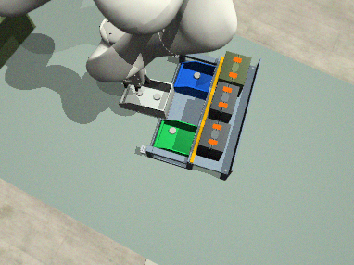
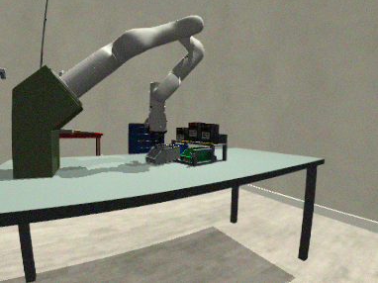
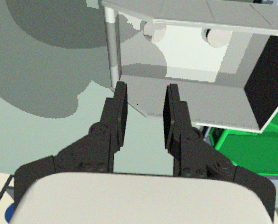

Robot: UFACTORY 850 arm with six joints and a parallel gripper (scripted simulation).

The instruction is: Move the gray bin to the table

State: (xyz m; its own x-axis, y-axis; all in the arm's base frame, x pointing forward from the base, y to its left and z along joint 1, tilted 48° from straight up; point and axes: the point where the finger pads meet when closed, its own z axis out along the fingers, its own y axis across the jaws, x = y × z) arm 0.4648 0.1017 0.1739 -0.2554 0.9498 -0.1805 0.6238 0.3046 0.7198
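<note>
Now: hand 4 cm short of the gray open bin, 2 cm to the right of it and 8 cm above it. The rest, counted from my hand: yellow rail 24 cm ahead, 10 cm to the left, 2 cm below; then blue bin 15 cm ahead, 18 cm to the left, 8 cm below; then green bin 23 cm ahead, 3 cm to the right, 8 cm below.
</note>
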